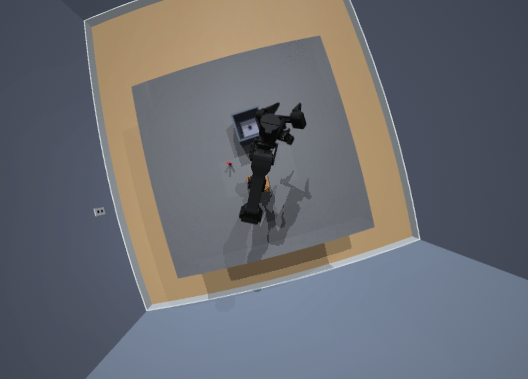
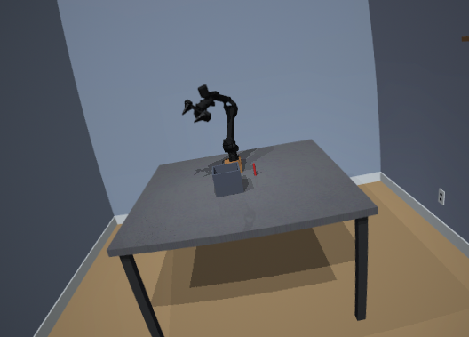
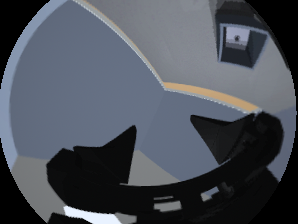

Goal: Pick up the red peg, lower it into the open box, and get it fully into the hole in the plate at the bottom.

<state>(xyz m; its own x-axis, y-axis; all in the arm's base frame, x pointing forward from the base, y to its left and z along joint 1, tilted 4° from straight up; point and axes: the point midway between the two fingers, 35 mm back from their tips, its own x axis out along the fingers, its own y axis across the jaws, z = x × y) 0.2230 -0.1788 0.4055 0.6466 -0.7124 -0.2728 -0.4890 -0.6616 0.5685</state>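
My gripper tip is 90 mm past the red peg, 340 mm to the right of it and 420 mm above it. From my gripper tip the other things lie so: plate: 70 mm ahead, 160 mm to the left, 410 mm below.
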